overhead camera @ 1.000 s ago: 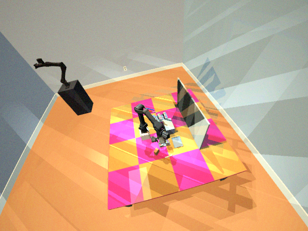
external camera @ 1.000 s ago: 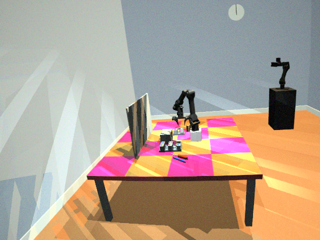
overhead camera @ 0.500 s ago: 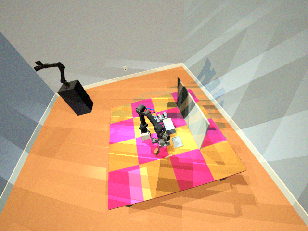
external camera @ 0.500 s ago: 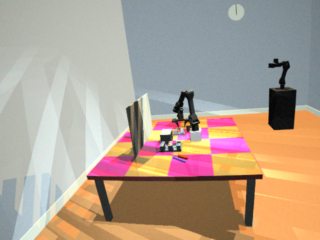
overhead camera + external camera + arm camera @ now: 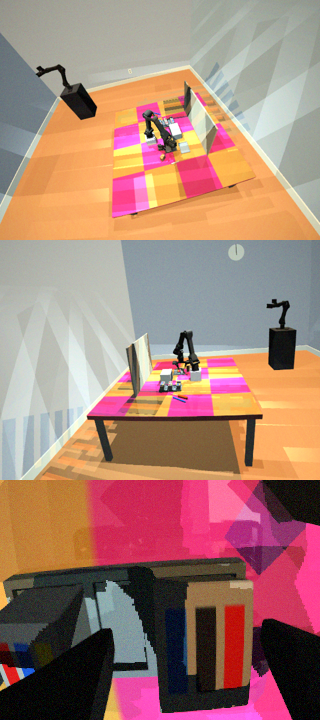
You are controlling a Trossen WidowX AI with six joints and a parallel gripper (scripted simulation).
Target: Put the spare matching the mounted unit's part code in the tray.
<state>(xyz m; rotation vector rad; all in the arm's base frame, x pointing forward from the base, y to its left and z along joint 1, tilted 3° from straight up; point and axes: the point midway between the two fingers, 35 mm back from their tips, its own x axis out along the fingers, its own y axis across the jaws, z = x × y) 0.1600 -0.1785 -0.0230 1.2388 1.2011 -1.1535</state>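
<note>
My gripper tip is 3 cm short of the small rack, 3 cm above it and 1 cm to the right of it. Round my gripper tip: flat grey tray: 18 cm ahead, 4 cm below; brown block: 7 cm to the right, 7 cm behind, 1 cm below; grey mounted unit: 20 cm to the left, 13 cm ahead, 1 cm above.
</note>
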